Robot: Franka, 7 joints.
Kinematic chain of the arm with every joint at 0, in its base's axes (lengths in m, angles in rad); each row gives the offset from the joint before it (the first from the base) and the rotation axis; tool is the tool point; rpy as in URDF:
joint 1: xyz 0 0 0.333 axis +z
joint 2: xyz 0 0 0 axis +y
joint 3: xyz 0 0 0.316 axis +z
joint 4: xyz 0.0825 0 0 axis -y
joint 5: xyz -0.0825 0 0.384 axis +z
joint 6: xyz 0 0 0 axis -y
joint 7: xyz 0.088 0 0 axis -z
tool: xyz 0 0 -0.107 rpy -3.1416 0 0
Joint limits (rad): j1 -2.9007..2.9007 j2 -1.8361..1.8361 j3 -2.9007..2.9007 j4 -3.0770..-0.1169 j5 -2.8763..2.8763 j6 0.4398..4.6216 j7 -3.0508..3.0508
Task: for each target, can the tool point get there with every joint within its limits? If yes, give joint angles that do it. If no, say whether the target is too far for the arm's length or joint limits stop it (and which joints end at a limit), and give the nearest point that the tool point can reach.
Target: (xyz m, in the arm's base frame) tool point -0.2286 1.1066 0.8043
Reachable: no: too far | nearest point -0.1602 0.7754 0.6632 | short by 0.366 m
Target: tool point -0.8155 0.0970 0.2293
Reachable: yes | joints 0.3396 -1.3975 2.2284 -0.8689 -1.4222 2.1528 -1.4372
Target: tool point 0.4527 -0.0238 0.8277
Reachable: yes | joints -1.1706 -0.6480 0.7233 -1.8610 -0.1115 2.6691 0.1714
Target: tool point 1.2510 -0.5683 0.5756
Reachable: no: too far | nearest point 0.7692 -0.3494 0.4822 | short by 0.537 m
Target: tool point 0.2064 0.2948 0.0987
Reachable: yes | joints -0.3721 0.8337 0.9899 -2.6940 0.0222 2.7699 -0.9984
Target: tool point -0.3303 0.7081 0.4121
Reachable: yes | joints -1.7917 -1.0615 -2.1327 -1.2035 -1.5255 2.8827 -1.9159
